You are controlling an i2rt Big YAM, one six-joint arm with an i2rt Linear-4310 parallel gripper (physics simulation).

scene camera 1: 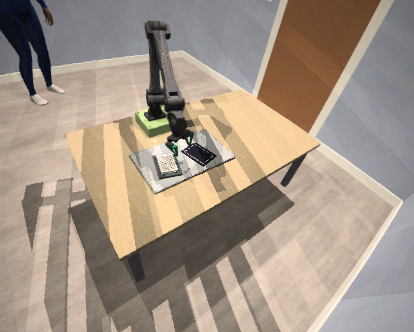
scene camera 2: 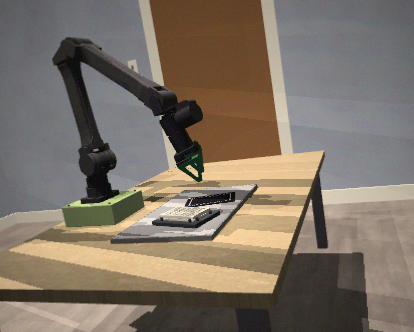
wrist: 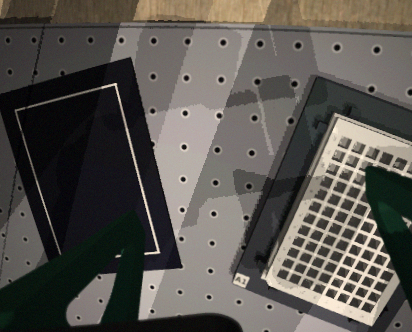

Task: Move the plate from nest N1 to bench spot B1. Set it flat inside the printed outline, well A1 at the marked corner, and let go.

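Frame: origin at the arm's base, x ahead, y left, z up, level; metres.
Where they show: gripper, fingertip midpoint: [scene camera 1: 183, 151] [scene camera 2: 201, 176] [wrist: 247, 202]; arm's base, origin of the base link: [scene camera 1: 155, 115] [scene camera 2: 100, 198].
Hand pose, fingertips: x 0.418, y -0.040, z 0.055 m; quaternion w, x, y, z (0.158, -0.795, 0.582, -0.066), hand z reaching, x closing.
Note:
Things, the pixels of their top centre, and the offset from my fingertips. "pt": a spot on its surface instead. Level surfaces: height alone.
- white plate, middle of its top: [wrist: 357, 230] [scene camera 2: 184, 211] [scene camera 1: 167, 162] dy -0.069, dx -0.040, dz -0.084 m
- dark nest N1, middle of its top: [wrist: 356, 228] [scene camera 2: 185, 212] [scene camera 1: 167, 163] dy -0.069, dx -0.040, dz -0.088 m
- Bench spot B1, surface spot: [wrist: 85, 170] [scene camera 2: 212, 199] [scene camera 1: 199, 154] pt dy +0.138, dx -0.035, dz -0.108 m
- grey perforated board, middle of its top: [wrist: 181, 225] [scene camera 2: 194, 207] [scene camera 1: 184, 155] dy +0.054, dx -0.068, dz -0.110 m
- wooden table, its level: dz -0.123 m
The white plate [scene camera 1: 166, 163] [scene camera 2: 185, 214] [wrist: 345, 225] lies flat in the dark nest N1 [scene camera 1: 170, 175] [scene camera 2: 185, 225] [wrist: 295, 150], whose A1 label shows at its lower left corner in the wrist view. Bench spot B1 [scene camera 1: 199, 154] [scene camera 2: 211, 199] [wrist: 85, 170] is a dark pad with a white printed outline; its lower left part is hidden by a finger in the wrist view, and its A1 label does not show there. My gripper [scene camera 1: 182, 146] [wrist: 247, 202] is open and empty, above the board. In the wrist view one finger overlaps B1 and the other overlaps the plate.
The grey perforated board [scene camera 1: 145, 172] [scene camera 2: 135, 231] [wrist: 200, 165] lies on the wooden table [scene camera 1: 125, 215] [scene camera 2: 200, 270]. The arm stands on a green base block [scene camera 1: 152, 125] [scene camera 2: 105, 210] behind the board. A person [scene camera 1: 30, 45] stands beyond the table at the upper left of scene camera 1.

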